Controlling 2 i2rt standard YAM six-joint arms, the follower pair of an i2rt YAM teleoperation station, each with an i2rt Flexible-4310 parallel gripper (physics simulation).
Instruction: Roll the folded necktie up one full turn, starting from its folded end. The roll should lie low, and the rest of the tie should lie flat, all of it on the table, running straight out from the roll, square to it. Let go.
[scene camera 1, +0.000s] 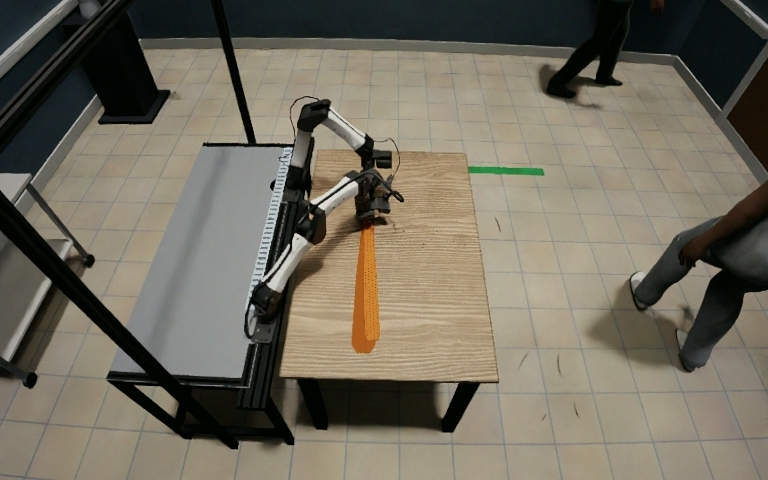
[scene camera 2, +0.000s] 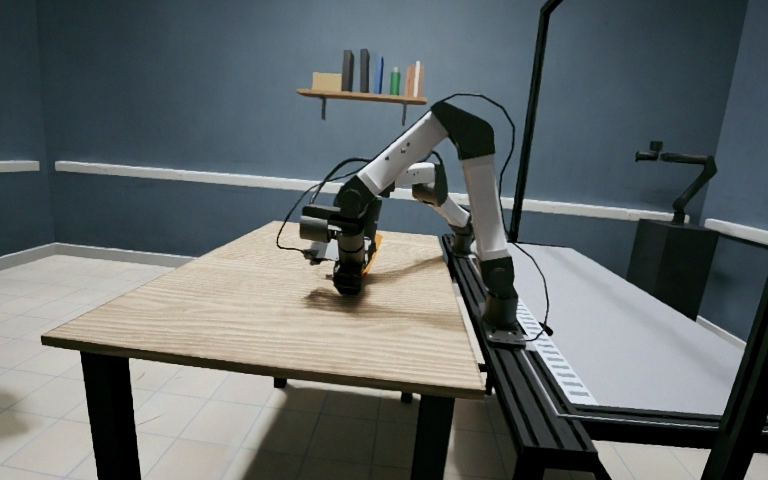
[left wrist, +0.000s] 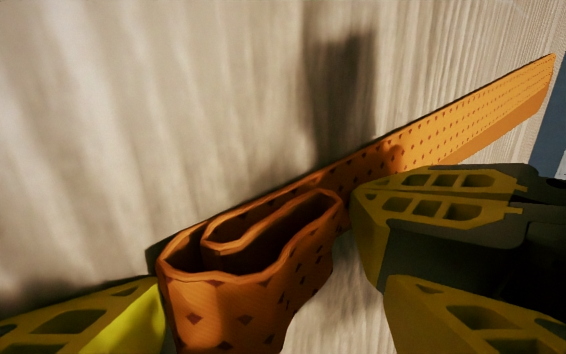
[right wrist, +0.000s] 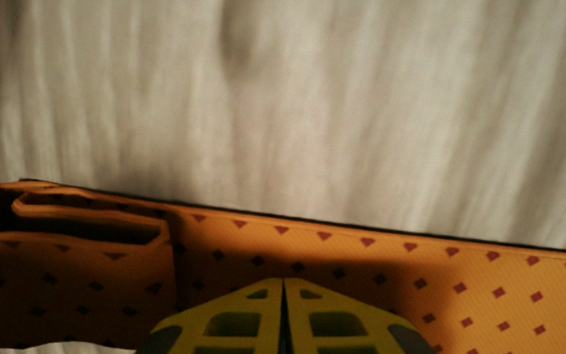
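The orange dotted necktie (scene camera 1: 370, 283) (scene camera 2: 374, 255) (left wrist: 475, 115) (right wrist: 470, 270) lies along the table, its wide tail toward scene camera 1. Its folded end is a loose, flattened roll (left wrist: 235, 305) (right wrist: 85, 280) with open gaps between layers. My left gripper (scene camera 2: 347, 289) (left wrist: 278, 289) is open, its fingers on either side of the roll, one close against its outer bend. My right gripper (scene camera 1: 367, 219) (left wrist: 351, 198) (right wrist: 283, 292) is shut and empty, fingertips low over the tie's flat part just beside the roll; whether they touch it is unclear. The arms hide the roll in both scene views.
The wooden table (scene camera 1: 436, 254) (scene camera 2: 226, 316) stands against the black rail that carries the arm bases. The two wrists are close together above the roll. A grey bench top (scene camera 1: 186, 271) (scene camera 2: 628, 339) lies behind the rail. Two people stand away from the table.
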